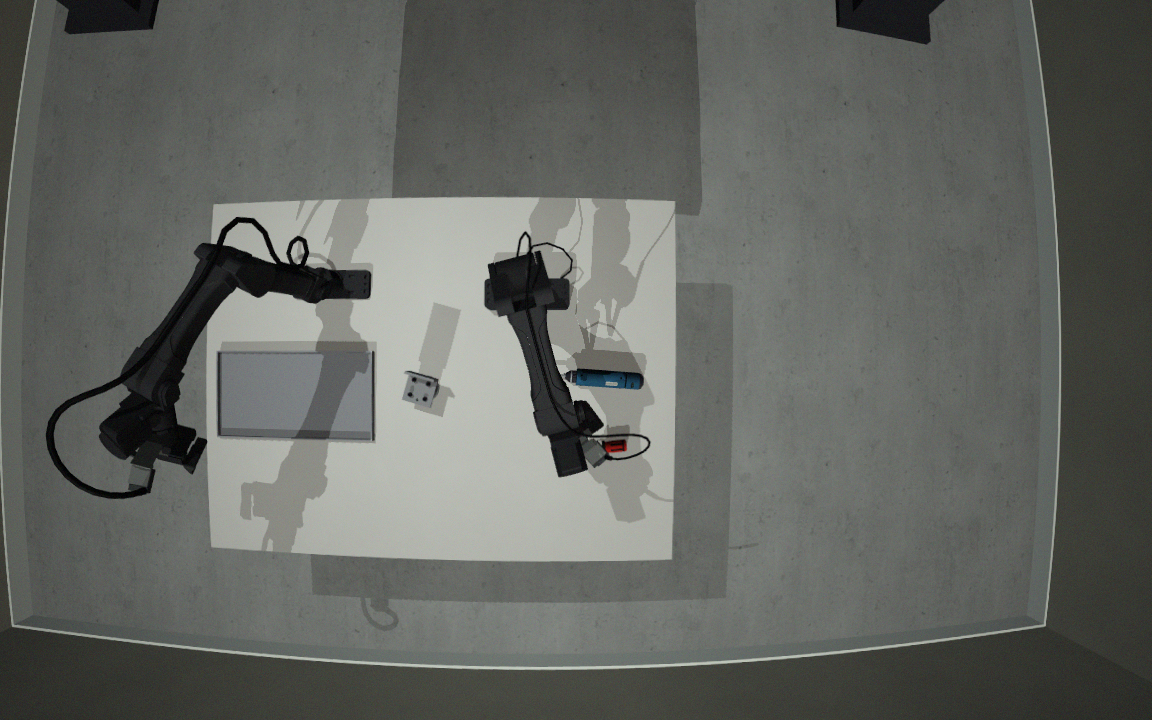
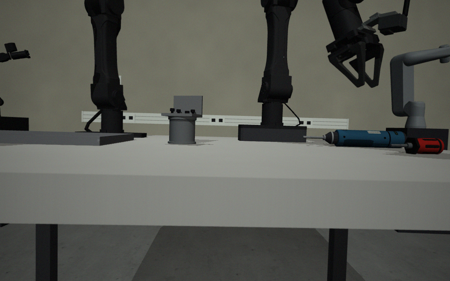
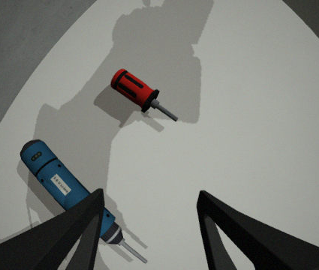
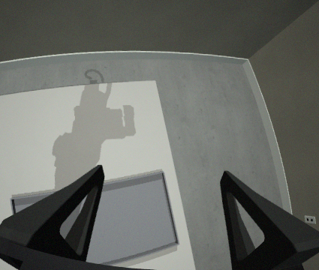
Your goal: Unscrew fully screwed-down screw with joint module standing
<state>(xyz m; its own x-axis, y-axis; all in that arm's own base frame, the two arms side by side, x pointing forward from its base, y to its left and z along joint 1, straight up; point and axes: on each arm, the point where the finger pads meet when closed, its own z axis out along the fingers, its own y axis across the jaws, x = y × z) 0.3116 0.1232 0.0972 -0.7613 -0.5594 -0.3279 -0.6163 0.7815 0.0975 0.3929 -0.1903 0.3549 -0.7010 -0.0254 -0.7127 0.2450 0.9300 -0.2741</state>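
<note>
Now: the grey l-shaped bracket 16 cm behind my right hand, 43 cm to the left of it and 28 cm below it. Also, from my right hand: joint module: 16 cm behind, 43 cm to the left, 33 cm below; then flat grey plate: 12 cm behind, 9 cm to the left, 35 cm below; then screwdriver bit: 21 cm behind, 73 cm to the left, 34 cm below.
</note>
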